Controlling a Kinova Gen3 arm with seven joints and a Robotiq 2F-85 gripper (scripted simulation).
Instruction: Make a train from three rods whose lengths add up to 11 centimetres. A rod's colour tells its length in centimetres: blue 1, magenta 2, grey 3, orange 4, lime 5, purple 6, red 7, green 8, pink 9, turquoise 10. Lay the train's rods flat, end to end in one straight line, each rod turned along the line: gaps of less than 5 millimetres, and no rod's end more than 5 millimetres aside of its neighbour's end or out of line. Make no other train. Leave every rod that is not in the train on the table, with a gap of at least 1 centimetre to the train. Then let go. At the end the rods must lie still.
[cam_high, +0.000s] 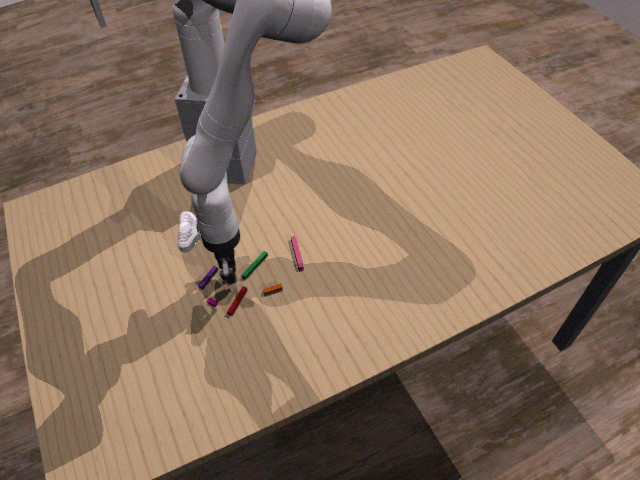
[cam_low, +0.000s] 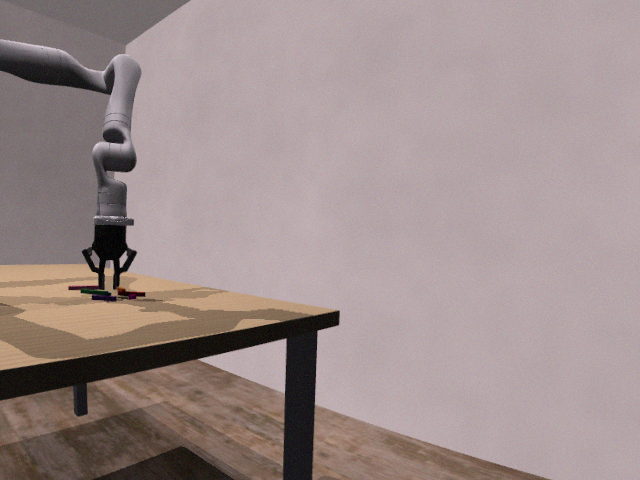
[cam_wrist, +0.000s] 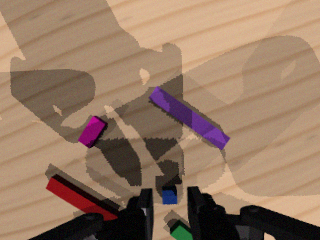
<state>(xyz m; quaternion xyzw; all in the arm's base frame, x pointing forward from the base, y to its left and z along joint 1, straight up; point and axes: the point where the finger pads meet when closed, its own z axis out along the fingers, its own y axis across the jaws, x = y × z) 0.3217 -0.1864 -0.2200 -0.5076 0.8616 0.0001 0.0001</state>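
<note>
My gripper is now 3 cm above the blue rod. The rest, counted from my hand: purple rod 4 cm behind, 4 cm to the right, 3 cm below; then red rod 5 cm ahead, 2 cm to the right, 3 cm below; then green rod 6 cm to the left, 3 cm below.
</note>
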